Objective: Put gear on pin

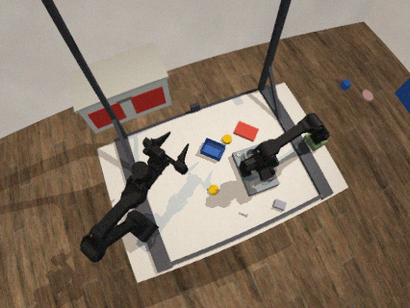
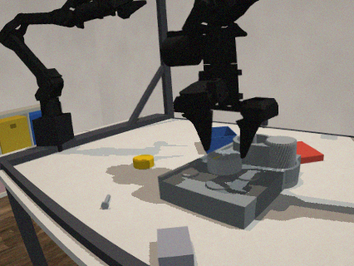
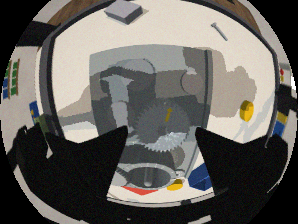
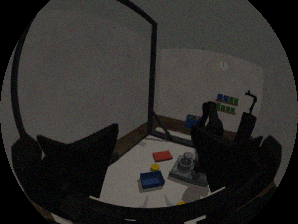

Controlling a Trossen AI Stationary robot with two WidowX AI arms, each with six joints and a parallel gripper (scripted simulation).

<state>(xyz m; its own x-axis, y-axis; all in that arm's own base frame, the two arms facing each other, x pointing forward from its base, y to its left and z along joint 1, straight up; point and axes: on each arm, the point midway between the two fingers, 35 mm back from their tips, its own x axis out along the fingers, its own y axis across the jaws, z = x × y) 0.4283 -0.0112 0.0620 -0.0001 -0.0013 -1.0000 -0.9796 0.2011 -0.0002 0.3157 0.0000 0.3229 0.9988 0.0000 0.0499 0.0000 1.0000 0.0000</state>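
Right now my left hand is 5 cm above the grey gear. The rest, counted from my left hand: red plate: 24 cm behind, 10 cm to the left, 9 cm below; then bolt: 16 cm ahead, 15 cm to the right, 10 cm below; then blue tray: 22 cm behind, 12 cm to the right, 9 cm below.
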